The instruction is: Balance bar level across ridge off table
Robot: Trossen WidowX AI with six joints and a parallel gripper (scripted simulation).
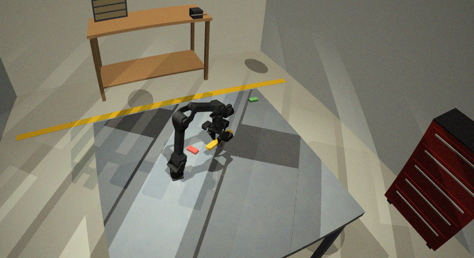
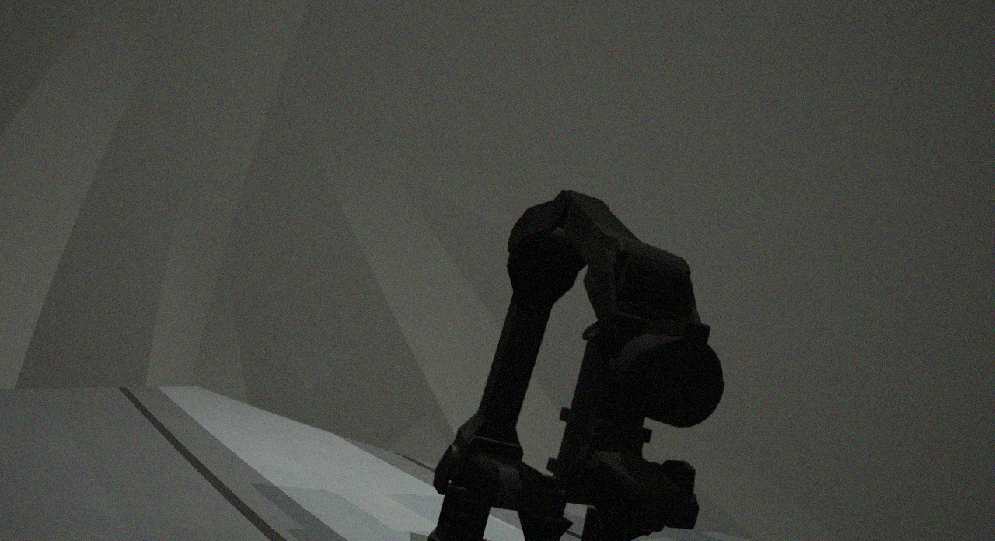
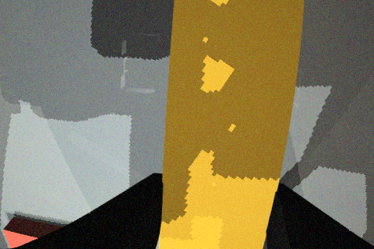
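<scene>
My gripper tip is 2 cm short of the yellow bar and 1 cm to the right of it. The rest, counted from my gripper tip: red block: 14 cm behind, 4 cm to the left, 6 cm below; then green block: 46 cm ahead, 39 cm to the left, 6 cm below.
</scene>
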